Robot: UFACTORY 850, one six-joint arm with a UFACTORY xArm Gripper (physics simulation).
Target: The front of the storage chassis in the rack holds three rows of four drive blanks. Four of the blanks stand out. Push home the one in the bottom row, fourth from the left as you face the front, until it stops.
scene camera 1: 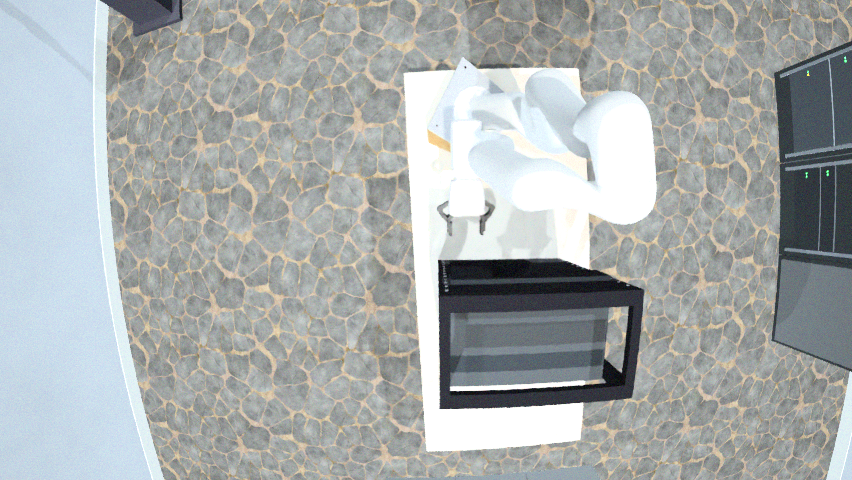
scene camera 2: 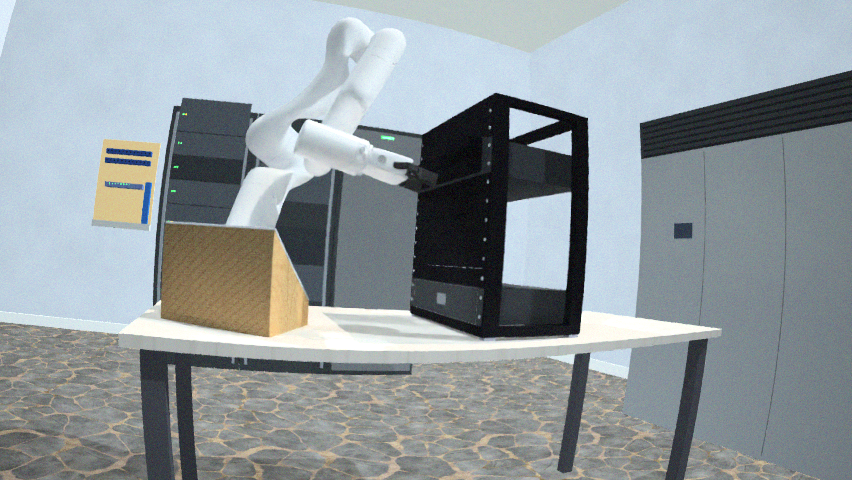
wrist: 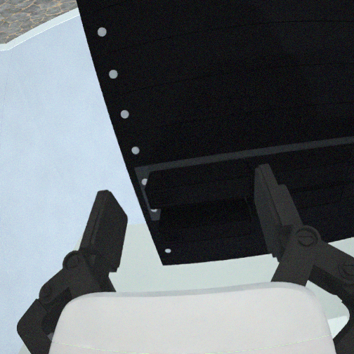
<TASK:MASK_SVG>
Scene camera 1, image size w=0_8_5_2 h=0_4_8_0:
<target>black rack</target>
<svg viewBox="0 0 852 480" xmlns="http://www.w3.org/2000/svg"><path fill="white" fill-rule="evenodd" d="M644 289L614 279L609 274L590 270L560 258L438 260L439 409L533 407L632 398L642 324ZM606 382L545 388L450 391L450 387L543 384L599 380L602 378ZM629 306L622 373L620 373L604 358L608 313L610 307Z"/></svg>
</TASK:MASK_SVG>
